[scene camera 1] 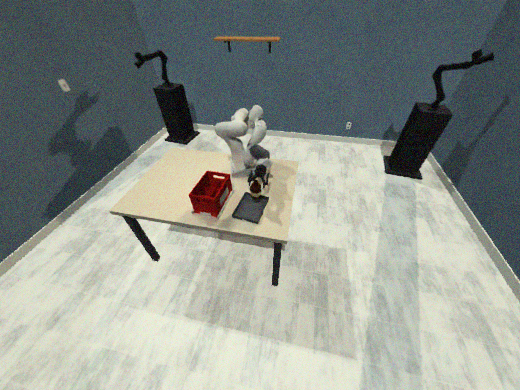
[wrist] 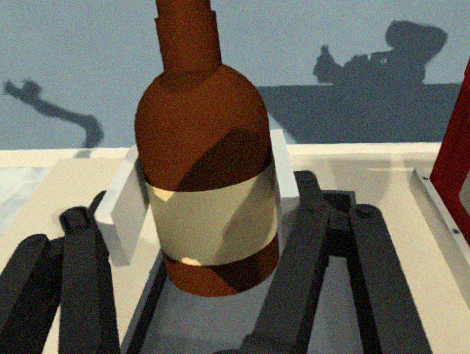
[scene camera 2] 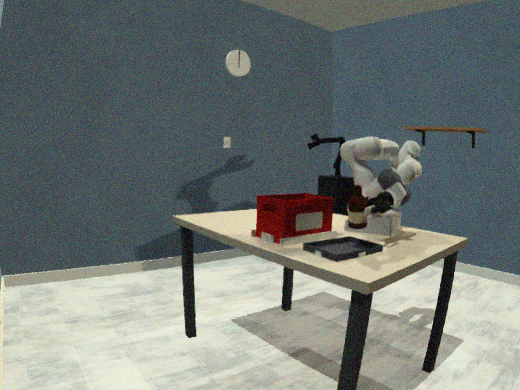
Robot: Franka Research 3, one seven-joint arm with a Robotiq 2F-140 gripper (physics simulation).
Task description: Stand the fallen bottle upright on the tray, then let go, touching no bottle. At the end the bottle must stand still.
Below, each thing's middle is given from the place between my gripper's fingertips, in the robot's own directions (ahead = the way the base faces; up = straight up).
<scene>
Now: the brown bottle (wrist: 201,128) 10 mm behind my hand and 10 mm above it.
</scene>
